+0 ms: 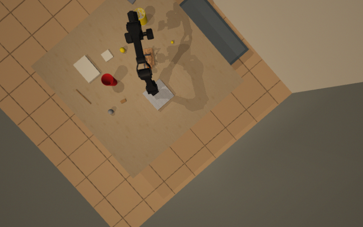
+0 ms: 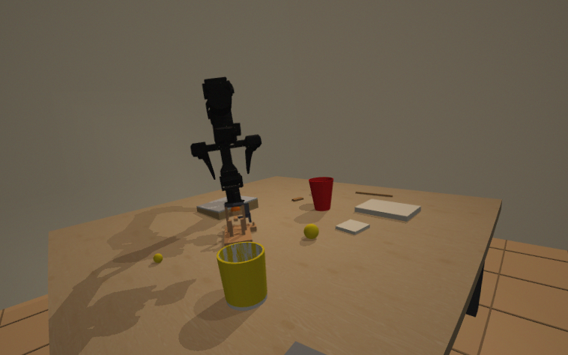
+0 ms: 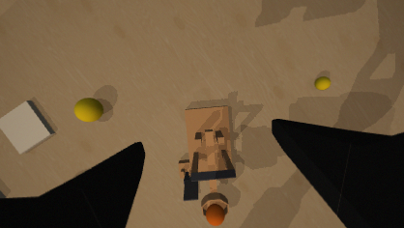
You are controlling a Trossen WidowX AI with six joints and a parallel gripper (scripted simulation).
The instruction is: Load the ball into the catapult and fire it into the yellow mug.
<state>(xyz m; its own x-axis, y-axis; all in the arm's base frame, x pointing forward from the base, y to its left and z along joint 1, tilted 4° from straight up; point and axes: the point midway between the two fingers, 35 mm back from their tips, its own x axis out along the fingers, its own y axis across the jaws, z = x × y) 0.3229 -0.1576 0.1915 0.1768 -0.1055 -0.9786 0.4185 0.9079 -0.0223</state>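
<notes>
The orange ball lies 150 mm behind my gripper tip, 80 mm to the left of it and 140 mm below it. Round my gripper tip: wooden catapult (90 mm behind, 60 mm to the left, 150 mm below); larger yellow ball (120 mm ahead, 170 mm to the left, 180 mm below); small yellow ball (80 mm behind, 210 mm to the right, 190 mm below).
</notes>
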